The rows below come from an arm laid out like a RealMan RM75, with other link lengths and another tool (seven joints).
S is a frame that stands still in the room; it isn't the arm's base.
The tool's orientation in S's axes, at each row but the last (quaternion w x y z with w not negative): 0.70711, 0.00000, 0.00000, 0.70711; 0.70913, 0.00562, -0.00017, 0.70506; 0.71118, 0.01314, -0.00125, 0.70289; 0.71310, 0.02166, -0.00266, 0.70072; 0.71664, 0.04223, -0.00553, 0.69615; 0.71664, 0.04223, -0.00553, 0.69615; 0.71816, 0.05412, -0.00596, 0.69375; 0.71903, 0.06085, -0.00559, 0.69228; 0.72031, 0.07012, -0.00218, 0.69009; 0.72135, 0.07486, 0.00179, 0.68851; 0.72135, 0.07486, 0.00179, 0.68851; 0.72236, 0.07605, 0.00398, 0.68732; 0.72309, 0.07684, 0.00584, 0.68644
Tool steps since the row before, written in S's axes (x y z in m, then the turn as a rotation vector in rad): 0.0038, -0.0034, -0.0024, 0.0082, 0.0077, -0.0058; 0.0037, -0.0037, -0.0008, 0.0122, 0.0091, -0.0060; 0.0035, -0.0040, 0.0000, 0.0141, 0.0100, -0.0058; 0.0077, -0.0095, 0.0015, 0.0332, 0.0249, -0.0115; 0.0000, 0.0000, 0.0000, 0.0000, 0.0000, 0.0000; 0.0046, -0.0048, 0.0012, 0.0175, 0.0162, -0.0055; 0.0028, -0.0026, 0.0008, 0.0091, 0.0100, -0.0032; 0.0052, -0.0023, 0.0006, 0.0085, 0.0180, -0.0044; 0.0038, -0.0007, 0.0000, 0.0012, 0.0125, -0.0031; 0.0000, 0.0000, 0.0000, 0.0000, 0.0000, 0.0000; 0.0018, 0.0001, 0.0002, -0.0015, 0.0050, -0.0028; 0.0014, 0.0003, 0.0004, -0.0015, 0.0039, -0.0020; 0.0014, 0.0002, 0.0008, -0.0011, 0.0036, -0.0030
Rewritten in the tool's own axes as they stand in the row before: -0.0034, -0.0038, -0.0024, 0.0077, -0.0082, -0.0058; -0.0037, -0.0037, -0.0007, 0.0091, -0.0122, -0.0060; -0.0040, -0.0035, 0.0001, 0.0100, -0.0141, -0.0058; -0.0093, -0.0078, 0.0020, 0.0251, -0.0331, -0.0115; 0.0000, 0.0000, 0.0000, 0.0000, 0.0000, 0.0000; -0.0046, -0.0047, 0.0018, 0.0163, -0.0173, -0.0057; -0.0024, -0.0028, 0.0012, 0.0100, -0.0090, -0.0034; -0.0020, -0.0052, 0.0012, 0.0179, -0.0082, -0.0054; -0.0005, -0.0038, 0.0004, 0.0122, -0.0010, -0.0043; 0.0000, 0.0000, 0.0000, 0.0000, 0.0000, 0.0000; 0.0002, -0.0018, 0.0004, 0.0046, 0.0014, -0.0035; 0.0004, -0.0013, 0.0005, 0.0036, 0.0014, -0.0025; 0.0004, -0.0013, 0.0009, 0.0032, 0.0009, -0.0035
